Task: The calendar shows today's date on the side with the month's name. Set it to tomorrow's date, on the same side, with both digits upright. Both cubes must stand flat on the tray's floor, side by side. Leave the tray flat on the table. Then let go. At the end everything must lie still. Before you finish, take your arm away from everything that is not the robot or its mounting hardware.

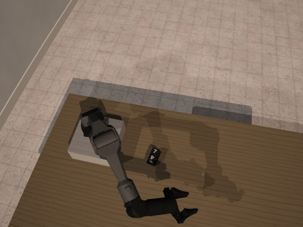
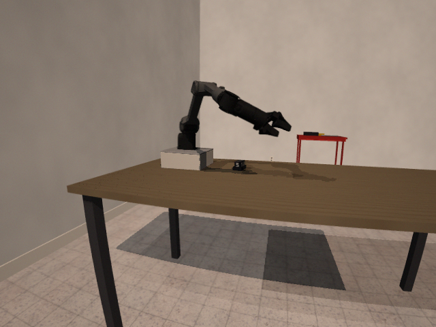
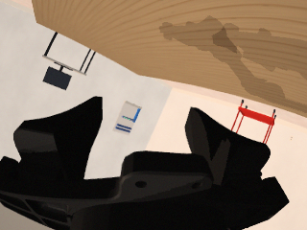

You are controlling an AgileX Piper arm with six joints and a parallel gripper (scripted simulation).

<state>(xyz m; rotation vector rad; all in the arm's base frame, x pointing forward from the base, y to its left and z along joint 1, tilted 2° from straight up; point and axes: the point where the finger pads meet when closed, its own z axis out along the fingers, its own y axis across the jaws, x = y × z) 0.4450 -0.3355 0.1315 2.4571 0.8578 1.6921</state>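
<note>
Right now the black number cube is 160 mm behind my hand, 270 mm to the left of it and 170 mm below it. The rest, counted from my hand: tray 170 mm behind, 260 mm to the left, 190 mm below.
</note>
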